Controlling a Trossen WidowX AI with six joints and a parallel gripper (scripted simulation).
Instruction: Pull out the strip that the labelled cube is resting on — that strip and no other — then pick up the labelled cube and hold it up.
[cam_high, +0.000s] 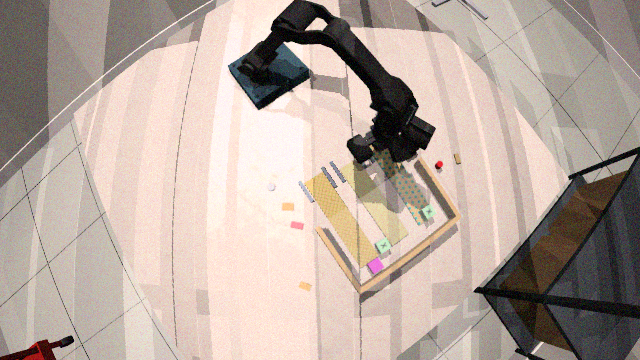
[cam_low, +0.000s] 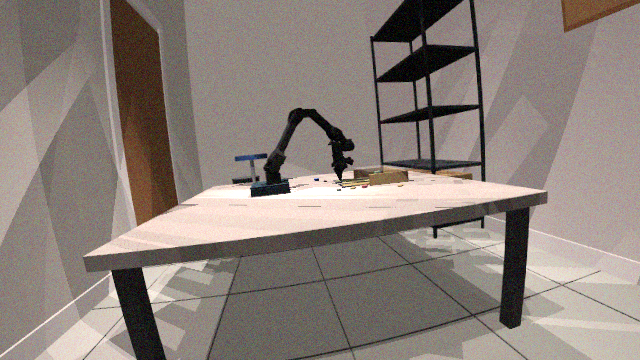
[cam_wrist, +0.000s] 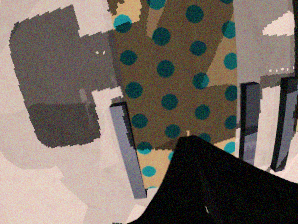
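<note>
Right now my gripper tip is 100 mm short of the dotted strip. Also, from my gripper tip: blue ball 160 mm to the left, 120 mm behind; red peg 130 mm ahead, 110 mm to the left, 10 mm above; tan chip 180 mm to the left, 150 mm ahead.
</note>
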